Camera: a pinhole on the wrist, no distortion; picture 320 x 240 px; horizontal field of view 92.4 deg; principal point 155.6 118.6 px. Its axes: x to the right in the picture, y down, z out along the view. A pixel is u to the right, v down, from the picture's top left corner.
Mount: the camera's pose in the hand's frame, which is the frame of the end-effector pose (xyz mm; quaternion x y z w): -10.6 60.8 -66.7 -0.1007 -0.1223 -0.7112 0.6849
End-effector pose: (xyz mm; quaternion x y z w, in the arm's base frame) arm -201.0 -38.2 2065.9 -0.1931 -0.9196 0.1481 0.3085
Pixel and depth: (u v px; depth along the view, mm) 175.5 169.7 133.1
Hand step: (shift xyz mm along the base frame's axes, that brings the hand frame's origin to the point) -41.2 77.6 -69.0
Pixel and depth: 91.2 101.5 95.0
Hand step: 43.3 102.0 -69.7
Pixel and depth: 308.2 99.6 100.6
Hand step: -16.0 -24.5 -59.7
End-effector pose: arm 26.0 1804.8 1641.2 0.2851 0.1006 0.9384 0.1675
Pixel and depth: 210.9 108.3 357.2
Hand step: 202.2 -35.8 244.8
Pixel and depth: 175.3 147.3 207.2
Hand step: 36.9 -70.2 153.4
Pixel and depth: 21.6 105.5 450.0
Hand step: 21.0 -525.7 335.6
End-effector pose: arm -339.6 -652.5 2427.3 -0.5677 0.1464 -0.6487 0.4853
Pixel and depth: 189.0 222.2 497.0
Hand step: 479.3 -132.0 248.2
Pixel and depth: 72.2 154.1 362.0
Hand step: 366.6 -152.6 -153.6
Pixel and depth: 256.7 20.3 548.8
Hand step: 395.5 559.3 15.6
